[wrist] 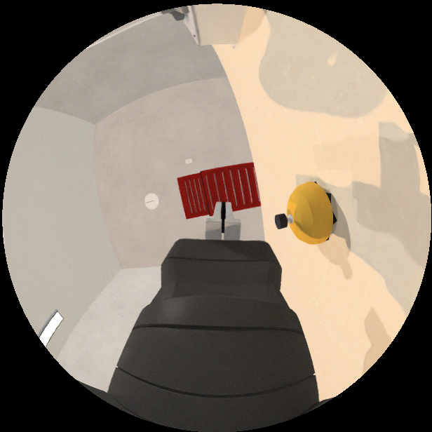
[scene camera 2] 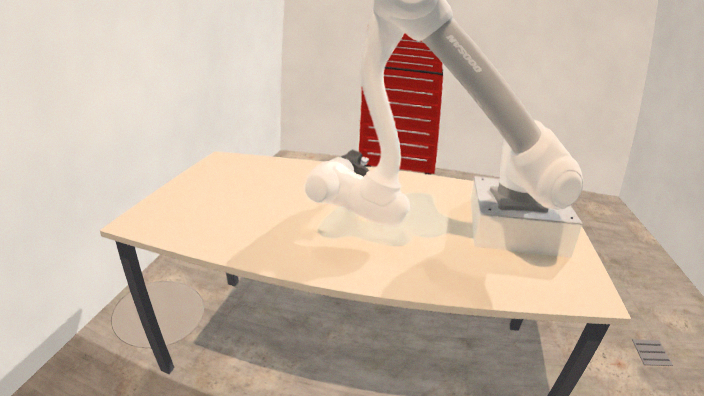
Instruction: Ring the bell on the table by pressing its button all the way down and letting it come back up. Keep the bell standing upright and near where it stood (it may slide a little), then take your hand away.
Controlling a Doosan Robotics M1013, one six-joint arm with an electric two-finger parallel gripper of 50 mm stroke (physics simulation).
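Where they show: gripper, fingertip midpoint: (scene camera 2: 365,159); arm's base, link origin: (scene camera 2: 518,200).
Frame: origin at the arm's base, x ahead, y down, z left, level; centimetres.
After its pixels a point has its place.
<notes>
The bell (wrist: 311,213) stands upright on the table (wrist: 280,280) (scene camera 2: 190,210) {x 111.3, y 11.3, z 7.6 cm} in the wrist view. It has a yellow dome, a dark base and a black button (wrist: 281,221) on a short metal stem, which stands up clear of the dome. My gripper (wrist: 223,211) (scene camera 2: 366,161) {x 53.1, y -1.5, z -20.5 cm} is shut with nothing between its fingers. In the wrist view its fingertips are to the left of the button, with a gap between them, so it does not touch the bell. In scene camera 2 the bell does not show; the arm's wrist hides part of the table there.
A red drawer cabinet (scene camera 2: 415,110) (wrist: 230,187) stands beyond the table's far edge. The arm's base block (scene camera 2: 525,237) {x -0.4, y 5.9, z 14.2 cm} is at the right end of the table in scene camera 2. Shadows of the arm fall across the table top.
</notes>
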